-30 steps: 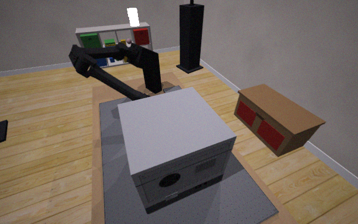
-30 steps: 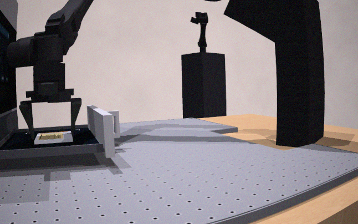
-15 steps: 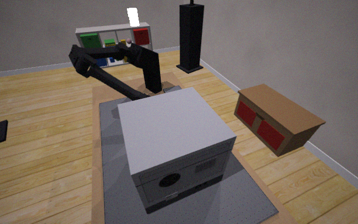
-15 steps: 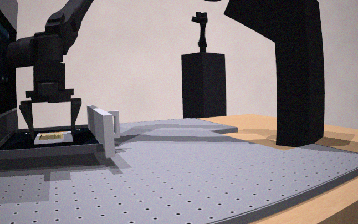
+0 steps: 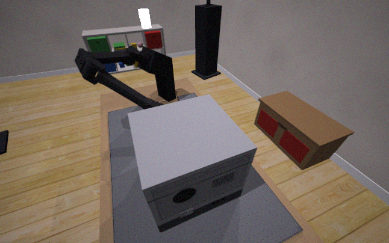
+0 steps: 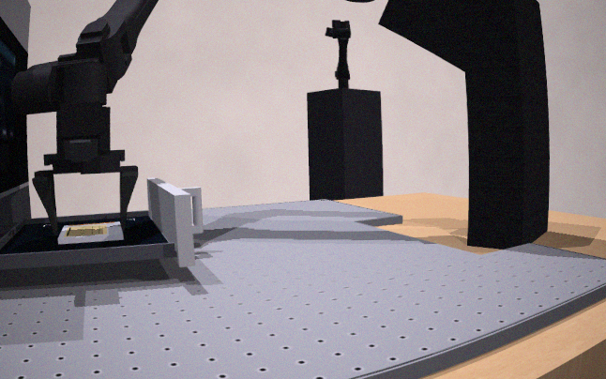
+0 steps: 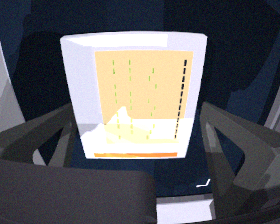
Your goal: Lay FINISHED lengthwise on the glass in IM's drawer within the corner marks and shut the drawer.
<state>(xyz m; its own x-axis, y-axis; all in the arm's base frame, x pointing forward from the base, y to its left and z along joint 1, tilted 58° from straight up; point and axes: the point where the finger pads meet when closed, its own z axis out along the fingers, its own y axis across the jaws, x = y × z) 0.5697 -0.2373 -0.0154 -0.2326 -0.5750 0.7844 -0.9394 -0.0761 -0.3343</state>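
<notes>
My gripper is now 10 mm above the finished cassette. The rest, counted from my hand: drawer 10 mm ahead, 10 mm above.
</notes>
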